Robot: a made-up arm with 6 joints.
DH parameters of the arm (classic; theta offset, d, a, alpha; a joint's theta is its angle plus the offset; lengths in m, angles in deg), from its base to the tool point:
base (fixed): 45 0 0.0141 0
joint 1: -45 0.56 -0.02 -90
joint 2: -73.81 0 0.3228 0
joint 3: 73.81 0.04 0.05 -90
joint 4: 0 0.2 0.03 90
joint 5: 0 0 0.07 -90
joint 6: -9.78 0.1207 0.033 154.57
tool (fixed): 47.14 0.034 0 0
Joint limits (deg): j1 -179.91..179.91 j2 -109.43..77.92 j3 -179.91..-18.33 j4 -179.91..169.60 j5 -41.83..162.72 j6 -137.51..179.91
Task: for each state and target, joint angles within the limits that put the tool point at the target. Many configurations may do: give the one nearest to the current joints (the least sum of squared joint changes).
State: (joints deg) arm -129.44 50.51 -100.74 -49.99 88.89 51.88
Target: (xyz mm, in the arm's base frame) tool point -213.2 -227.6 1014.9
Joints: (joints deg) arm -129.00 -0.13 -116.03 -52.60 96.25 54.30
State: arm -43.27 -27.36 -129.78 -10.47 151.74 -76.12
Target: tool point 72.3 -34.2 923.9
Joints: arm -61.93 -26.15 -91.11 -32.21 152.26 -69.33
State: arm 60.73 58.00 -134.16 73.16 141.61 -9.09
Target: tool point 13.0 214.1 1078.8
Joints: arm 45.61 5.52 -153.73 88.65 131.30 -13.43
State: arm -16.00 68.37 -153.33 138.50 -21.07 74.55
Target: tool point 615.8 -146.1 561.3
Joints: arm -14.54 71.19 -164.05 140.57 23.25 67.97
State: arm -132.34 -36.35 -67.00 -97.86 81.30 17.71
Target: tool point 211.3 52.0 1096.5
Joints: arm -158.07 -66.60 -94.73 -97.22 63.22 21.93
